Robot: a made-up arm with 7 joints.
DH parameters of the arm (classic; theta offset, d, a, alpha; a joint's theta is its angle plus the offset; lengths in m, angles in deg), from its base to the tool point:
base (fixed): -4.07 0 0 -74.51
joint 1: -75.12 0.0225 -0.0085 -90
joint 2: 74 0.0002 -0.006 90
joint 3: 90 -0.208 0.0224 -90
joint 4: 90 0.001 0.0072 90
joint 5: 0 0.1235 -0.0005 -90
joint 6: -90 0 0.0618 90
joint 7: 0 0.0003 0 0
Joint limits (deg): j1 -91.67..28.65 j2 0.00..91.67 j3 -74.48..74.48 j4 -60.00..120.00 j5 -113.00..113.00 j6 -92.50..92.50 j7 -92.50..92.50
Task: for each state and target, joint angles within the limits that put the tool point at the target. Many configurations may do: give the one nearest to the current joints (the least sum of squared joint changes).
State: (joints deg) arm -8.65 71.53 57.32 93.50 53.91 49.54 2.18
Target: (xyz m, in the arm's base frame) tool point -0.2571 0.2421 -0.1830
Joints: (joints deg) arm 28.65 38.13 58.48 96.37 54.79 33.26 2.18
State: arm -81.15 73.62 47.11 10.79 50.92 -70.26 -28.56
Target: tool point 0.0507 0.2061 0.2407
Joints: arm -91.67 91.67 31.24 14.75 54.53 -45.25 -28.56
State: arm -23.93 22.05 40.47 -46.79 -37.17 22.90 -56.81
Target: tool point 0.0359 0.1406 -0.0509
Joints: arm 1.22 5.66 62.93 -60.00 -36.49 -5.23 -56.81
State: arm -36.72 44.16 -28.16 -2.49 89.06 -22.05 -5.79
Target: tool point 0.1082 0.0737 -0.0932
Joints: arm -17.93 82.95 -29.55 -51.89 78.35 -34.31 -5.79
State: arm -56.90 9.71 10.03 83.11 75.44 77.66 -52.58
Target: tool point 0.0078 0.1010 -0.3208
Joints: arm -24.14 5.08 15.49 105.17 67.39 89.87 -52.58
